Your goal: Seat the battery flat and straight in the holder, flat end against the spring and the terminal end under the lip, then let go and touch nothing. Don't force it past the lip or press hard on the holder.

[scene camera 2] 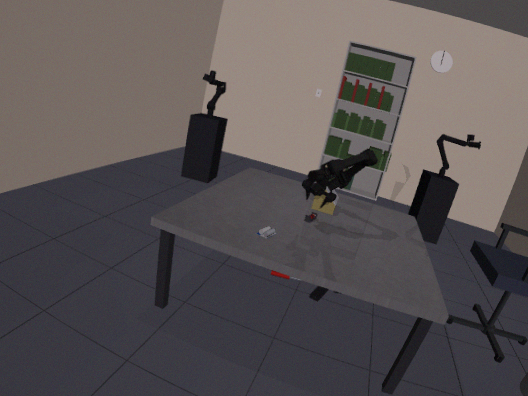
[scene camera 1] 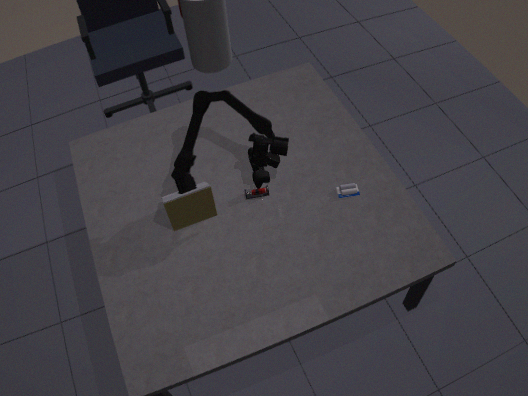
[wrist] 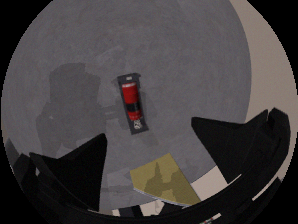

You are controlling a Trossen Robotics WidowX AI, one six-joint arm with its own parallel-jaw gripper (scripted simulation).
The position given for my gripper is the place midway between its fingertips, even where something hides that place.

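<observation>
I can see my gripper (scene camera 1: 256, 180), and I find it again in the wrist view (wrist: 149, 130). It is open, this gripper of mine, and it holds nothing.
</observation>
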